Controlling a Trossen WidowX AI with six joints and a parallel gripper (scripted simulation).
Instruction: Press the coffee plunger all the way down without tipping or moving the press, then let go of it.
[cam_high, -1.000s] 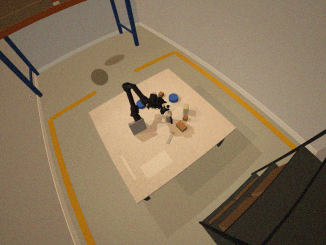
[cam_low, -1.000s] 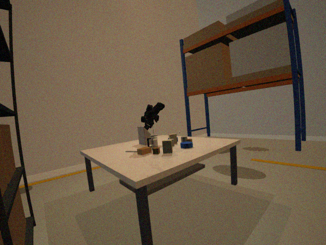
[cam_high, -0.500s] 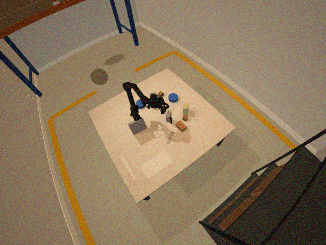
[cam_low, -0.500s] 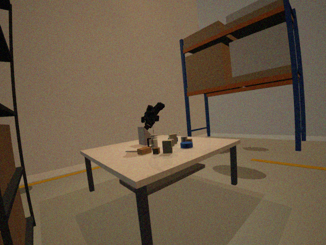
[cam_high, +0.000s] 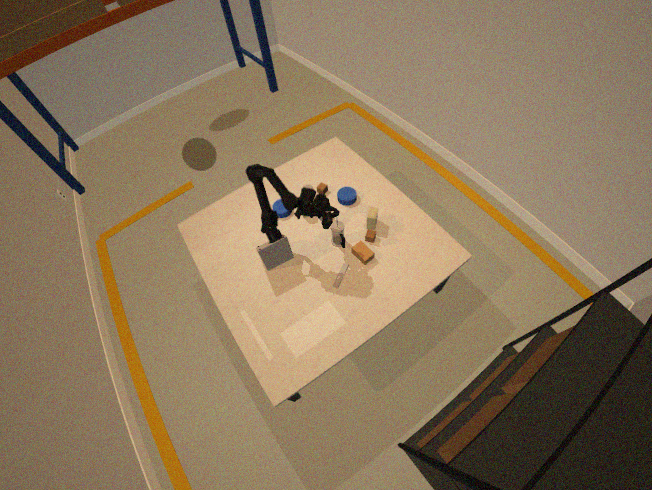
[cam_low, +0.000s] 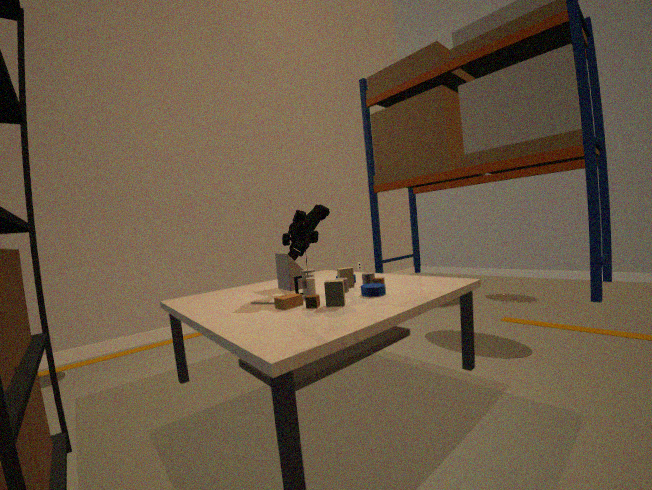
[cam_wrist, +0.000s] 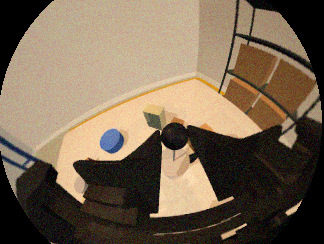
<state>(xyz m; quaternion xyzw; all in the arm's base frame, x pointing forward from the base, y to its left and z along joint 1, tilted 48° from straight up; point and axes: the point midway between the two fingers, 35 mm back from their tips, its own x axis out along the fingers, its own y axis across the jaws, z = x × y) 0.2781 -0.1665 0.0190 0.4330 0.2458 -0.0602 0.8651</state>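
Now: the coffee press 1 cm behind my gripper tip, 1 cm to the right of it and 13 cm below it. From my gripper tip the other things lie so: grey bar (13 cm behind, 18 cm to the right, 26 cm below); orange box (4 cm ahead, 16 cm to the right, 24 cm below).
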